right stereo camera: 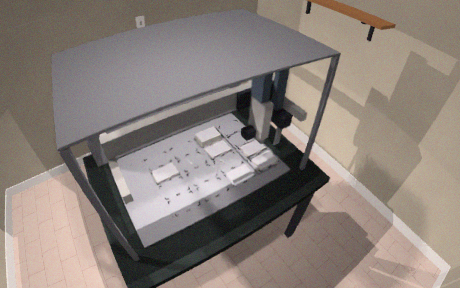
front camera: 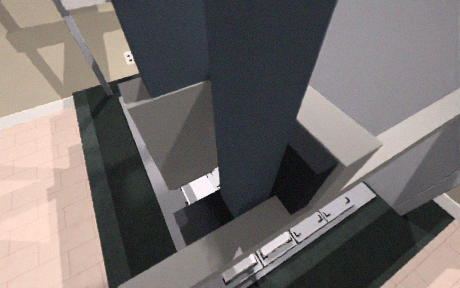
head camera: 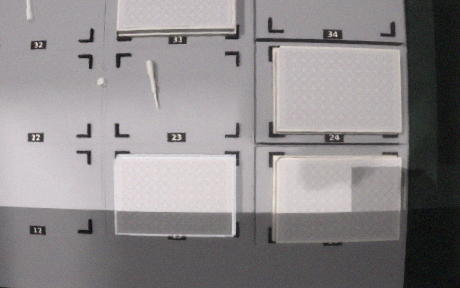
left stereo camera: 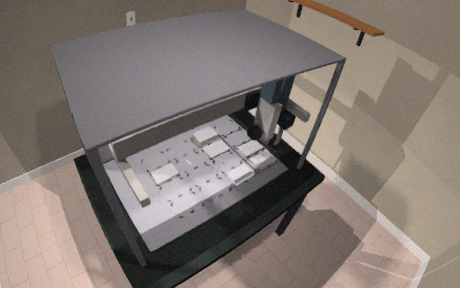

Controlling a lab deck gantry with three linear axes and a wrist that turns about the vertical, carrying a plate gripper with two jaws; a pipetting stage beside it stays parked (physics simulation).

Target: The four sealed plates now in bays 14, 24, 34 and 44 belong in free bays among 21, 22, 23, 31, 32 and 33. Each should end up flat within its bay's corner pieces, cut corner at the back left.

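Frame: origin at the robot's base, x right, y down, z ahead, level; millimetres.
Seen in the pictures: gripper, fingertip midpoint: [right stereo camera: 270, 138]; robot's base at its link origin: [right stereo camera: 176, 215] [left stereo camera: 180, 217].
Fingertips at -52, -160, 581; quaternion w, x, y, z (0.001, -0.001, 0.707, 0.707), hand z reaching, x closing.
Observation:
Offsets run from my fingertips to a thing's top centre, as dx, dy, dz. "*": to the spot under its first point.
Sealed plates lie in bay 24 @[* -97, +131, -28] [head camera: 337, 90] [front camera: 276, 247] and bay 14 @[* +9, +131, -28] [head camera: 337, 200] [front camera: 241, 266], cut corners at back left. Bay 34 @[* -178, +145, -25] [head camera: 332, 17] holds no plate; bay 44 @[* -323, +146, +40] [front camera: 340, 206] looks vacant in the front view. A plate @[-205, +146, -189] [head camera: 176, 14] [left stereo camera: 216, 148] sits in bay 33, and another plate @[-205, +146, -517] [left stereo camera: 165, 173] [right stereo camera: 165, 172] in bay 31. My gripper [left stereo camera: 277, 137] [right stereo camera: 276, 136] hangs beyond the right side of the deck, raised, with no plate between its jaws; it looks open, though the jaws show small and partly hidden. The front view's column hides it.
A bright plate @[+9, +146, -189] [head camera: 175, 192] [front camera: 200, 187] fills bay 13. A taller block @[-312, +118, -189] [left stereo camera: 205, 134] [right stereo camera: 208, 135] stands in bay 43. A pipette-like piece @[-109, +152, -214] [head camera: 152, 82] lies in bay 23, and a small white bit @[* -113, +156, -272] [head camera: 101, 81] between bays 22 and 23. Another thin piece @[* -199, +154, -361] [head camera: 29, 9] lies in bay 32.

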